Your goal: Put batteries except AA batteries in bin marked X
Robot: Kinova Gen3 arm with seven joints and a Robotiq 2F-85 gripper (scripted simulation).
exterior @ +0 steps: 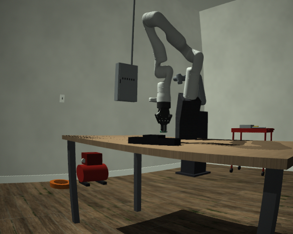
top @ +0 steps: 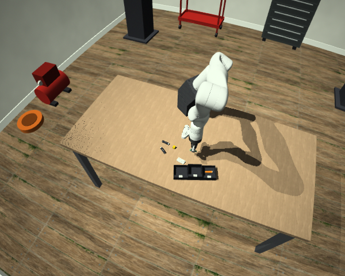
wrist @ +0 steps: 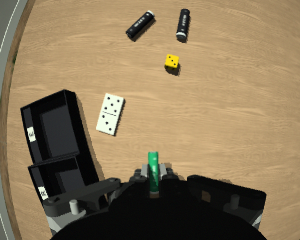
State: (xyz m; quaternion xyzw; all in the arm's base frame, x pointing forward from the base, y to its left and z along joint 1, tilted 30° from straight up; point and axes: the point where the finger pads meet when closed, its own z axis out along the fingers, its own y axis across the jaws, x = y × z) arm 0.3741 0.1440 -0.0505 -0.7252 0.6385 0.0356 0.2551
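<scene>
Now: hand 20 mm above the green battery. Also, from my hand: orange battery (70 mm ahead, 130 mm to the left, 70 mm below); yellow die (130 mm to the right, 70 mm below); white domino (70 mm ahead, 50 mm to the right, 70 mm below).
</scene>
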